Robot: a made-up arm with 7 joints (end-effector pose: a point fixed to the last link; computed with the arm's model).
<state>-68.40 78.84 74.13 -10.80 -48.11 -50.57 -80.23</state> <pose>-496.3 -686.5 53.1 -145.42 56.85 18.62</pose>
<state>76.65 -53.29 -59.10 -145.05 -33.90 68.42 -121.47</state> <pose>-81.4 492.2 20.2 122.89 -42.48 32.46</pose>
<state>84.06 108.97 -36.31 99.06 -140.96 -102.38 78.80</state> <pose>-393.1 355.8 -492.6 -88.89 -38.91 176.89</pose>
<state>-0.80 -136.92 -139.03 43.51 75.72 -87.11 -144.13</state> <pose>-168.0 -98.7 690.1 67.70 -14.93 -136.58</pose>
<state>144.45 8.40 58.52 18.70 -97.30 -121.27 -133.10</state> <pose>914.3 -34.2 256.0 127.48 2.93 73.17</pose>
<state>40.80 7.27 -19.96 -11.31 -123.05 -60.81 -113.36</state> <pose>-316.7 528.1 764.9 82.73 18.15 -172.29</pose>
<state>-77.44 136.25 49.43 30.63 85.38 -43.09 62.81</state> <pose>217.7 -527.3 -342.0 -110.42 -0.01 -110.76</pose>
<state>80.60 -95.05 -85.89 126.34 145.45 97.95 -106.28</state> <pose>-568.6 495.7 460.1 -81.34 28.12 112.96</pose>
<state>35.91 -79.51 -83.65 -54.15 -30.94 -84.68 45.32</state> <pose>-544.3 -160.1 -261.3 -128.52 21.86 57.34</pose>
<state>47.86 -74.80 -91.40 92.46 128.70 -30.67 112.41</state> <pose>-165.5 545.4 591.1 147.65 -51.27 126.47</pose>
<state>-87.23 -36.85 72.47 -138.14 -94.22 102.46 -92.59</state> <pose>108.7 -270.5 -4.1 113.39 -37.75 30.18</pose>
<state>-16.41 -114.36 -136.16 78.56 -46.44 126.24 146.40</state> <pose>-305.4 -139.6 633.1 -45.26 32.34 -1.64</pose>
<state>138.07 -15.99 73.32 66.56 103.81 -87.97 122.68</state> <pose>634.0 -252.3 575.1 35.12 46.62 -86.67</pose>
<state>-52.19 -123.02 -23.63 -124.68 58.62 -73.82 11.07</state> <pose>-945.8 -353.0 -18.6 -92.25 -62.19 141.71</pose>
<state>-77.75 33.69 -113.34 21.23 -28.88 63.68 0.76</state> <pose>-553.4 -121.5 289.0 112.79 59.73 -99.91</pose>
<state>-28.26 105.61 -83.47 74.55 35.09 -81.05 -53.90</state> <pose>-120.9 -107.3 -498.4 -76.98 -17.33 -75.52</pose>
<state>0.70 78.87 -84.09 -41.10 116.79 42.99 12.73</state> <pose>-268.2 -166.8 345.1 -39.15 -57.85 169.44</pose>
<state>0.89 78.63 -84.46 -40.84 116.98 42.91 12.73</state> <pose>-269.1 -166.9 344.2 -39.07 -58.20 168.80</pose>
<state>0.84 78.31 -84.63 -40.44 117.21 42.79 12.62</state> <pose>-268.2 -168.0 343.3 -38.86 -58.59 168.49</pose>
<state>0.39 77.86 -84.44 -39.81 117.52 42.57 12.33</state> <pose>-263.9 -170.7 342.6 -38.36 -59.00 168.70</pose>
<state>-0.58 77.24 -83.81 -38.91 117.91 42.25 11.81</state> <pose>-255.6 -175.1 342.1 -37.58 -59.42 169.63</pose>
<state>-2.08 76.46 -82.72 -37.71 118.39 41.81 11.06</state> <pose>-242.7 -180.7 341.7 -36.42 -59.85 171.28</pose>
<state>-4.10 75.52 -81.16 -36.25 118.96 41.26 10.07</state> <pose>-225.4 -186.6 341.8 -34.91 -60.18 173.64</pose>
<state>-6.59 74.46 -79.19 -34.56 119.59 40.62 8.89</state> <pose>-204.4 -191.2 342.3 -33.10 -60.40 176.70</pose>
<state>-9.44 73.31 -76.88 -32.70 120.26 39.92 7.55</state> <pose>-180.9 -193.4 343.2 -31.07 -60.44 -179.67</pose>
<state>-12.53 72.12 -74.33 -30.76 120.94 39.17 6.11</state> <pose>-156.6 -192.3 344.9 -28.92 -60.25 -175.59</pose>
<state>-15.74 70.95 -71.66 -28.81 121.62 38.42 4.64</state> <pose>-133.2 -187.6 347.2 -26.71 -59.85 -171.27</pose>
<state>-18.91 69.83 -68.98 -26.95 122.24 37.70 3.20</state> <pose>-112.4 -179.7 350.1 -24.67 -59.24 -166.81</pose>
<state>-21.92 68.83 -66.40 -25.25 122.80 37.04 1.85</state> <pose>-95.3 -169.9 353.6 -22.77 -58.47 -162.48</pose>
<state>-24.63 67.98 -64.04 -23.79 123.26 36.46 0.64</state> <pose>-82.4 -159.5 357.3 -21.15 -57.62 -158.46</pose>
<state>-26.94 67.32 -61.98 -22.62 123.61 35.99 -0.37</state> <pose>-73.4 -149.6 361.0 -19.83 -56.76 -154.94</pose>
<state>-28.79 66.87 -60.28 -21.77 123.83 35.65 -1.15</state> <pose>-67.8 -141.5 364.3 -18.86 -55.99 -152.01</pose>
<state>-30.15 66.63 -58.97 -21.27 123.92 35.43 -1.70</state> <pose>-64.7 -135.5 367.1 -18.24 -55.32 -149.75</pose>
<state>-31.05 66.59 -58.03 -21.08 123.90 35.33 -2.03</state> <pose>-63.3 -131.9 369.3 -17.92 -54.78 -148.15</pose>
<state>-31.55 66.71 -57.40 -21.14 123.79 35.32 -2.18</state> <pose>-63.0 -130.1 370.9 -17.83 -54.38 -147.12</pose>
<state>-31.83 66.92 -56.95 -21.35 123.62 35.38 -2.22</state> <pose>-63.3 -129.4 372.1 -17.92 -54.06 -146.39</pose>
